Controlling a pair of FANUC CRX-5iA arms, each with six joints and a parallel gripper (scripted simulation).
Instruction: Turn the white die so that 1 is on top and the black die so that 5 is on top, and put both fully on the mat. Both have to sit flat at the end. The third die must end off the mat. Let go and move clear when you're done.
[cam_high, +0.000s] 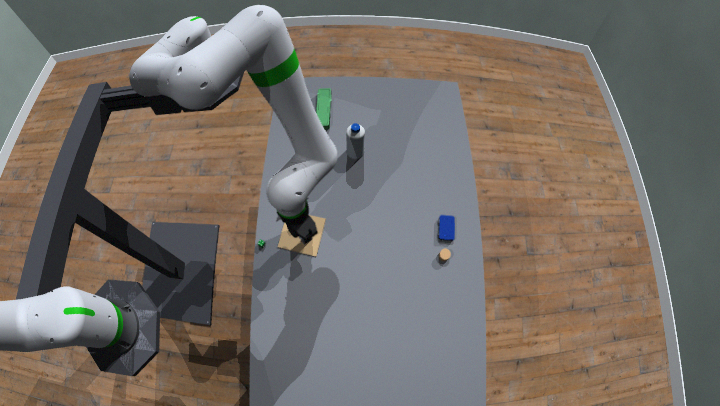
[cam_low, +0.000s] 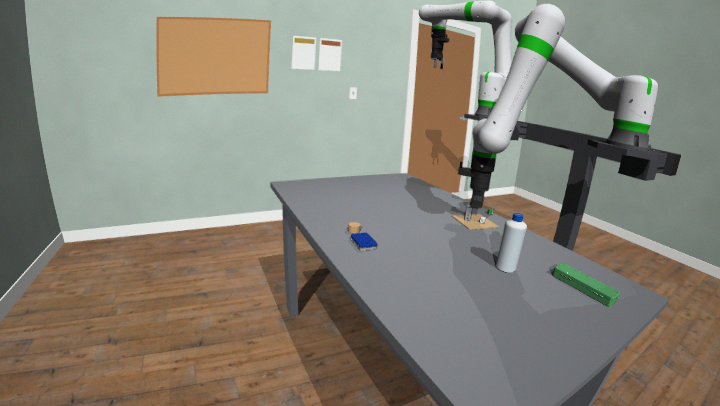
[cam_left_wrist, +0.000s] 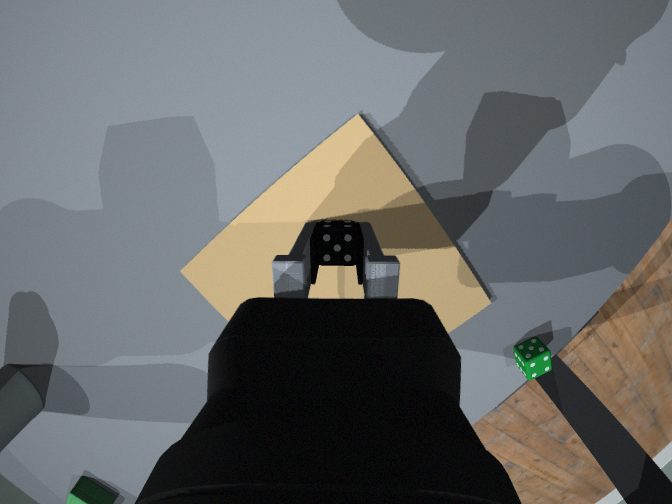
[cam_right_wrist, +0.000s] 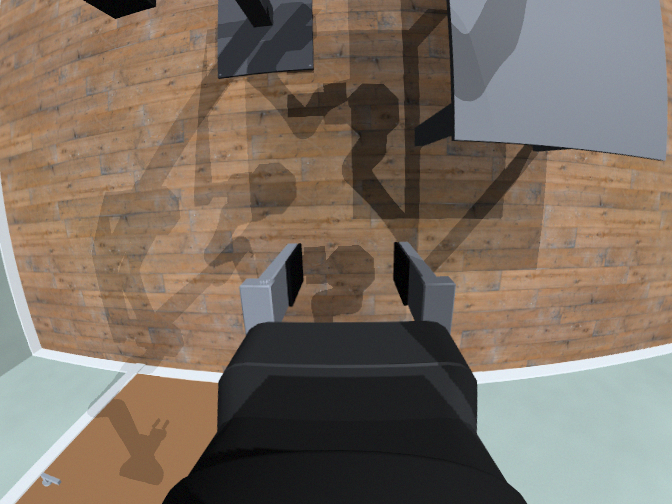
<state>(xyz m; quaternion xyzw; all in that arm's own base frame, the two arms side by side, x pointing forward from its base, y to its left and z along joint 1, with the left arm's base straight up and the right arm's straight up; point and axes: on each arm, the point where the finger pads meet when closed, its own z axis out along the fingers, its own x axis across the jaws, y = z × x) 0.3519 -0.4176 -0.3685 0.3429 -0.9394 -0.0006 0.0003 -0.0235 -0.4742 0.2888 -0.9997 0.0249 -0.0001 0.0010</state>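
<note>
Now: the black die 10 mm below my left hand. Round my left hand: tan mat 20 mm to the left, 20 mm below, 20 mm behind; then green die 150 mm behind, 50 mm to the right, 10 mm below; then white die 40 mm to the left, 40 mm behind, 10 mm below.
</note>
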